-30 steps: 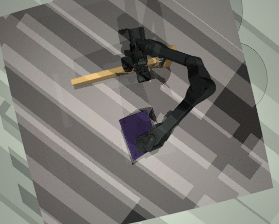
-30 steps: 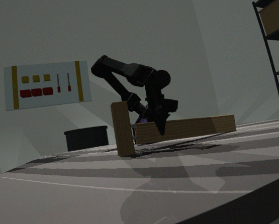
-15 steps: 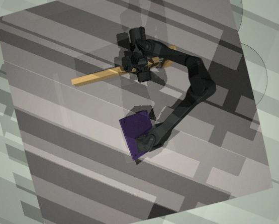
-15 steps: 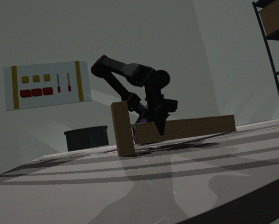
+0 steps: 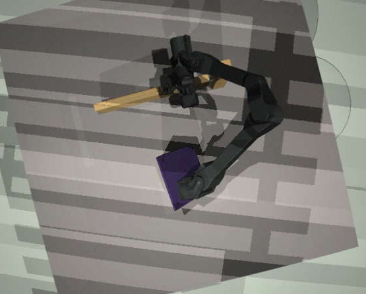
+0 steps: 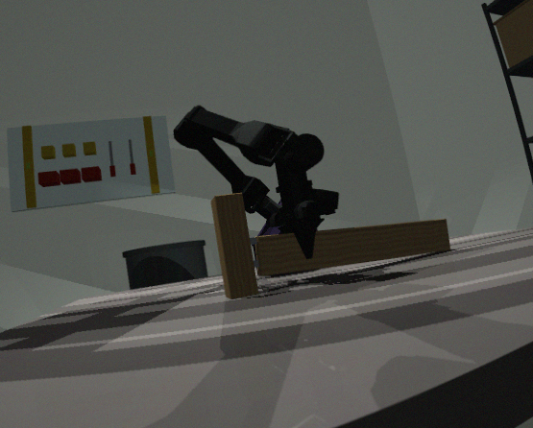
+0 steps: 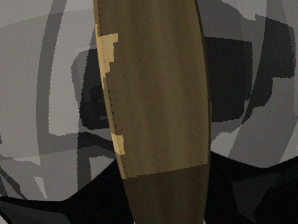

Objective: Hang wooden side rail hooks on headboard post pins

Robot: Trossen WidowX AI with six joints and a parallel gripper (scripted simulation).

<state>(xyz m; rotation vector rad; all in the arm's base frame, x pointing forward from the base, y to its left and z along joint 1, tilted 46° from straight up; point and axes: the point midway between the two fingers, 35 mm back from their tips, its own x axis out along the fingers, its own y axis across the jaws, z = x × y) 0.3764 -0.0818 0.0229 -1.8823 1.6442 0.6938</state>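
My gripper tip is now 13 cm to the left of the headboard post and 4 cm below it.
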